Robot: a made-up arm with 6 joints. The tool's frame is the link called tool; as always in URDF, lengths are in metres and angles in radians.
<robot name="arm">
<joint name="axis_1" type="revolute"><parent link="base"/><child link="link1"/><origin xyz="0 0 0.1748"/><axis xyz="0 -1 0"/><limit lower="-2.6" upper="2.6"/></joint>
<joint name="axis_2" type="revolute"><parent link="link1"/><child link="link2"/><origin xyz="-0.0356 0.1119 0.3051"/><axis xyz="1 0 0"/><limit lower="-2.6" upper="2.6"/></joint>
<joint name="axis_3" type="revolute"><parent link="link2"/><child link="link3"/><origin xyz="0.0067 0.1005 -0.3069"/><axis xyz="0 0 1"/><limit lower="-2.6" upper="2.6"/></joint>
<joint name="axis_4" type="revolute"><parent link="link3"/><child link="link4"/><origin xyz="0.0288 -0.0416 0.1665"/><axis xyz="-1 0 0"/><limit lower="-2.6" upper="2.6"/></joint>
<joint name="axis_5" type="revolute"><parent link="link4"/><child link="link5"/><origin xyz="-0.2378 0.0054 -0.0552"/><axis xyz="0 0 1"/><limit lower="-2.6" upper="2.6"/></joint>
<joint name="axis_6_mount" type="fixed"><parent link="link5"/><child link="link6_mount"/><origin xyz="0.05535 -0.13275 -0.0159"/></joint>
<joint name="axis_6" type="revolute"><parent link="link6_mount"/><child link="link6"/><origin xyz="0.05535 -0.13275 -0.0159"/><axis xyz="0 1 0"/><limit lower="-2.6" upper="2.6"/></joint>
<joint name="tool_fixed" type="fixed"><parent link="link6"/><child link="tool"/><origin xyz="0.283 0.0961 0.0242"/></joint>
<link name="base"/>
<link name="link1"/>
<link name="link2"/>
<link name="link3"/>
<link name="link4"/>
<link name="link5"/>
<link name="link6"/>
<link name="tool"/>
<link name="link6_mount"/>
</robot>
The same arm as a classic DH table. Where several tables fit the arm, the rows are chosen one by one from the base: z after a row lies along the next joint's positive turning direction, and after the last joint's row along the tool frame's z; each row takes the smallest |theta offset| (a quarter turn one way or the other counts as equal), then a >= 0, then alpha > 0; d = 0 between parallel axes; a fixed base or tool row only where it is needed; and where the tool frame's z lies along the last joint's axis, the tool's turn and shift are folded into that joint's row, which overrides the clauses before.
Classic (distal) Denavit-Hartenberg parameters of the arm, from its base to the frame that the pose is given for. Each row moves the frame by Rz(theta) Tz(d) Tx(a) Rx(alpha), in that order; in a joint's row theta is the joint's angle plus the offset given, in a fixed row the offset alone. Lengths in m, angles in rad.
base (fixed): a 0, alpha 1.5708, d 0.1748, theta offset 0
axis_1: a 0.3051, alpha 1.5708, d -0.1119, theta offset 1.5708
axis_2: a 0.1005, alpha -1.5708, d -0.0289, theta offset -1.5708
axis_3: a -0.0416, alpha -1.5708, d -0.1404, theta offset 0
axis_4: a 0.0054, alpha 1.5708, d 0.209, theta offset 0
axis_5: a 0.1107, alpha -1.5708, d -0.087, theta offset -1.5708
axis_6: a 0.283, alpha 1.5708, d -0.1694, theta offset 0
tool (fixed): a 0, alpha 0, d 0.0242, theta offset 0
Joint limits (rad, base to tool): -2.6..2.6 -2.6..2.6 -2.6..2.6 -2.6..2.6 -2.6..2.6 -2.6..2.6

